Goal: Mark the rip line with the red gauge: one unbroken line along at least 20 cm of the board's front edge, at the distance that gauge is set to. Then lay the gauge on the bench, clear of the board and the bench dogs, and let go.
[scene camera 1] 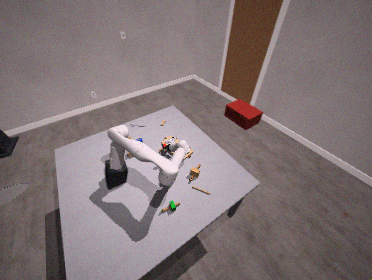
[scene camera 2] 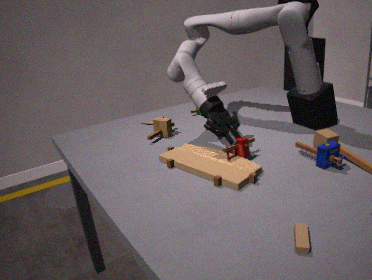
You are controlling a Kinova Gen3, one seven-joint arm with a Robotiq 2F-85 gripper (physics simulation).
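Pixels of known places: gripper, between the fingertips: (scene camera 1: 165, 147) (scene camera 2: 238, 142); arm's base, origin of its link: (scene camera 1: 116, 165) (scene camera 2: 309, 88).
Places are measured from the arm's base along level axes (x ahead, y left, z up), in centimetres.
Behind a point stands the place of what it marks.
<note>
The board (scene camera 2: 200, 164) @(x 53.5, y 11.0, z -13.4 cm) (scene camera 1: 189, 156) lies flat on the bench (scene camera 2: 150, 215) @(x 73.9, y 25.1, z -15.4 cm) (scene camera 1: 80, 220) @(x -30.8, y -22.0, z -15.4 cm), with small brown bench dogs (scene camera 2: 217, 180) @(x 53.9, y 21.5, z -13.6 cm) at its edges. The red gauge (scene camera 2: 243, 147) @(x 40.3, y 13.6, z -10.3 cm) (scene camera 1: 165, 145) @(x 40.3, y 10.9, z -8.5 cm) is at the long edge of the board nearer the robot base, close to the right end in scene camera 2. Its wooden beam reaches over the board top. My gripper (scene camera 2: 238, 140) @(x 39.9, y 10.3, z -9.8 cm) comes down at a slant and is shut on the red gauge; the fingertips are partly hidden. No marked line can be made out on the grainy board top.
A blue gauge (scene camera 2: 327, 155) @(x 22.5, y 30.2, z -11.0 cm) (scene camera 1: 139, 140) @(x 20.8, y 27.6, z -9.2 cm) lies near a wooden block (scene camera 2: 326, 136) @(x 13.4, y 21.6, z -9.9 cm) and a long brown bar (scene camera 2: 356, 160) @(x 13.4, y 33.9, z -13.5 cm). A green gauge (scene camera 1: 173, 205) @(x 27.6, y -40.3, z -10.1 cm), a plain wooden gauge (scene camera 1: 195, 172) @(x 51.8, y -24.6, z -9.2 cm) (scene camera 2: 162, 127) @(x 53.1, y -20.9, z -11.4 cm) and a thin stick (scene camera 1: 201, 190) @(x 50.5, y -37.1, z -14.5 cm) lie elsewhere. A small wooden piece (scene camera 2: 302, 238) @(x 51.2, y 50.1, z -13.9 cm) (scene camera 1: 163, 123) @(x 50.3, y 47.7, z -14.4 cm) lies apart.
</note>
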